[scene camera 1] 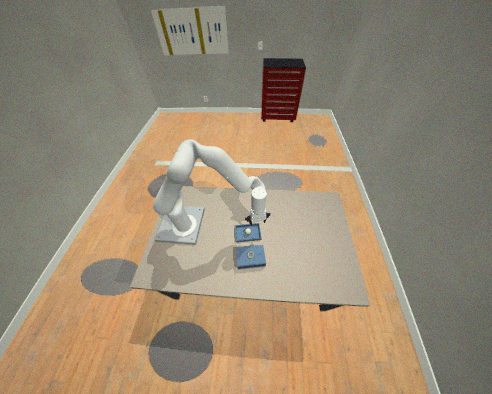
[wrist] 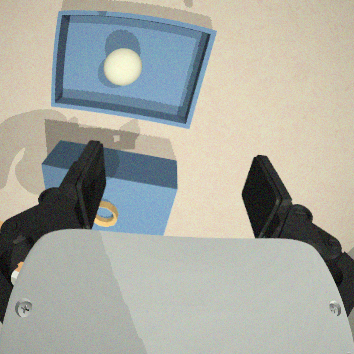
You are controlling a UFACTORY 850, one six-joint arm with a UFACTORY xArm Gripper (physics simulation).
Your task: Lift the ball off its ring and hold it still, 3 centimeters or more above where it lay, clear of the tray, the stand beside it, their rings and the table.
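Note:
The cream ball (scene camera 1: 247, 231) (wrist: 123, 66) rests inside the blue tray (scene camera 1: 248, 240) (wrist: 120, 115); the ring beneath it cannot be made out. The blue stand (scene camera 1: 242, 261) (wrist: 145, 210) is beside the tray, on the near side in the scene view. A tan ring (scene camera 1: 251, 258) (wrist: 114, 215) lies on the stand's top; the left finger partly hides it in the wrist view. My gripper (scene camera 1: 258, 220) (wrist: 177, 168) is open and empty. It is above the table, apart from the ball, and appears just behind and right of the tray in the scene view.
The tray and stand are on the beige table (scene camera 1: 310, 250) (wrist: 280, 75), with a narrow gap between them. The arm's base plate (scene camera 1: 165, 237) is at the table's left side. A red tool cabinet (scene camera 1: 282, 90) is far back by the wall.

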